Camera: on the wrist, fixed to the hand. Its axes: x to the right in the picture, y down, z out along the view.
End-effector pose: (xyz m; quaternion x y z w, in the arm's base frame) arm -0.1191 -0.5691 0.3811 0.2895 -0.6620 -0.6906 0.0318
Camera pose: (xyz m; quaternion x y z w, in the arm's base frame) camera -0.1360 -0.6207 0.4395 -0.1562 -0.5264 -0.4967 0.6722
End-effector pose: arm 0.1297 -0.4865 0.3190 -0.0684 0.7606 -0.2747 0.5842
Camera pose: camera 0.1012 -0.4232 0.2798 0.4422 0.7045 0.3412 0.4379
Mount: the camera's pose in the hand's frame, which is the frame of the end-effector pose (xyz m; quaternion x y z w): 0.0152 0.0665 -0.0413 -0.1648 0.1766 0.7042 0.6677
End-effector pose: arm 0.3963 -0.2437 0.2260 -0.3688 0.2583 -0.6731 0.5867
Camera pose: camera 0.4025 -0.2740 0.1525 -0.0422 0.6467 -0.0588 0.7593
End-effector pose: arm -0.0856 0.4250 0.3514 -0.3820 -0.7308 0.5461 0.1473
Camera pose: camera -0.0431 0.4717 0.3026 0.8904 0.2829 -0.2805 0.2201
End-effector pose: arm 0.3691 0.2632 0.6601 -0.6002 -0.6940 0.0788 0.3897
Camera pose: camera 0.4470 0.2798 0.6567 -0.9676 0.0151 0.1067 0.2284
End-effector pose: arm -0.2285 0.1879 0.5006 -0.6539 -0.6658 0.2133 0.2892
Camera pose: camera -0.1510 0.2027 0.4888 -0.9908 0.0318 0.1209 0.0527
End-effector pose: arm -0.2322 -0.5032 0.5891 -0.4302 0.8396 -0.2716 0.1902
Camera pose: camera -0.3047 -0.4716 0.5788 0.3206 0.9419 0.0150 0.0991
